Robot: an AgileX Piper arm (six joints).
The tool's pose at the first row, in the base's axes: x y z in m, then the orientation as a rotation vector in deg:
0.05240 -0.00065 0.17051 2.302 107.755 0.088
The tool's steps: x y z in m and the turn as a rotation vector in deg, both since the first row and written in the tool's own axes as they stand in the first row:
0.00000 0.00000 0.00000 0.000 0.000 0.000
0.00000 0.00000 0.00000 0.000 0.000 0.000
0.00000 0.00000 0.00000 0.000 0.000 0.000
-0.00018 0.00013 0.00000 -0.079 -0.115 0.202
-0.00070 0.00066 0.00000 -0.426 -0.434 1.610
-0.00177 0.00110 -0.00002 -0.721 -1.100 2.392
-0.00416 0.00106 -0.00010 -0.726 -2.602 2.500
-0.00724 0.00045 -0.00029 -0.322 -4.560 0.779
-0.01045 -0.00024 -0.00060 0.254 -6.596 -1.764
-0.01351 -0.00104 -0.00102 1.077 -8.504 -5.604
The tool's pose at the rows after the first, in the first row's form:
0.05240 -0.00065 0.17051 2.302 107.755 0.088
0.05240 -0.00065 0.17051 2.302 107.755 0.088
0.05240 -0.00065 0.17051 2.302 107.755 0.088
0.05246 -0.00053 0.17068 2.437 107.635 0.298
0.05263 -0.00001 0.17119 3.519 107.277 1.582
0.05295 0.00040 0.17222 4.044 106.583 2.377
0.05360 0.00029 0.17452 4.124 105.078 2.415
0.05434 -0.00040 0.17750 2.779 103.176 0.823
0.05501 -0.00118 0.18064 0.804 101.186 -1.466
0.05552 -0.00206 0.18366 -2.174 99.270 -4.821

